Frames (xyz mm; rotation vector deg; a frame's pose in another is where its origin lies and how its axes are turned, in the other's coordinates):
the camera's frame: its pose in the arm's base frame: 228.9 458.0 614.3 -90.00 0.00 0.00
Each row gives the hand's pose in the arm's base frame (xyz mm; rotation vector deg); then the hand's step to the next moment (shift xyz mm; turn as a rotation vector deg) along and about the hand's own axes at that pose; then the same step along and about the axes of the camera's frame.
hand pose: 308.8 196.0 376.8 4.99 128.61 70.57
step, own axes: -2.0 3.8 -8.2 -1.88 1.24 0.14
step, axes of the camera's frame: -3.3 -7.3 -4.6 1.38 -1.77 0.22
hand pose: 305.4 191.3 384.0 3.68 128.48 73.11
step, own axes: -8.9 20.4 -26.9 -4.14 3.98 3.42
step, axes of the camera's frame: -10.1 -31.0 -12.5 4.27 -3.68 3.59
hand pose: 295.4 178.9 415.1 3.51 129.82 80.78
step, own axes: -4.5 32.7 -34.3 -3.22 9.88 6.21
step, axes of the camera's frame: -16.7 -42.1 -14.5 3.39 -7.39 8.97
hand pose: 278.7 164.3 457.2 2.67 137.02 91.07
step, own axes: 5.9 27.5 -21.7 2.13 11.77 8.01
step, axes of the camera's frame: -14.2 -31.7 -7.6 -1.56 -7.37 12.27
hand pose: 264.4 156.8 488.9 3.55 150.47 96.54
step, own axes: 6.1 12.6 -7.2 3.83 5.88 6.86
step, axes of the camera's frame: -6.1 -14.5 -1.0 -3.43 -2.50 8.85
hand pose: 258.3 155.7 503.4 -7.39 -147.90 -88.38
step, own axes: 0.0 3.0 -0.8 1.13 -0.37 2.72
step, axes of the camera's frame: 0.5 -3.0 0.7 -1.36 1.42 2.23
